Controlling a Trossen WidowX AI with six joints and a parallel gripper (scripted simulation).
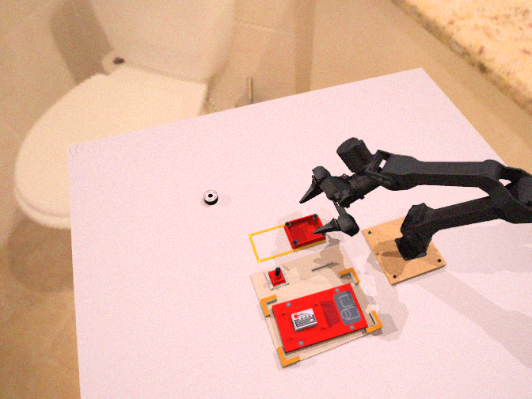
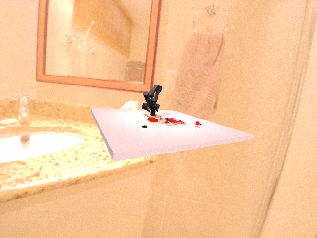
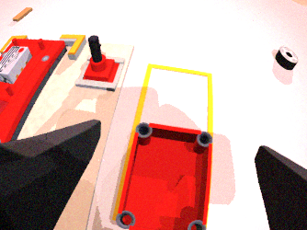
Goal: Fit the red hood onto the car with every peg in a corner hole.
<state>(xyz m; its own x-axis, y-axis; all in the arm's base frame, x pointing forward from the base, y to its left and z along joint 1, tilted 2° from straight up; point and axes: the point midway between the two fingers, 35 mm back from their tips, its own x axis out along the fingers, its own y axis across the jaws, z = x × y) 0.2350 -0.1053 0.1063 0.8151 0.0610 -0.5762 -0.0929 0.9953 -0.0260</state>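
Now: gripper tip 80 mm above the red hood. The rest, counted from my gripper tip: white engine block (230 mm to the left, 70 mm below, 70 mm ahead).
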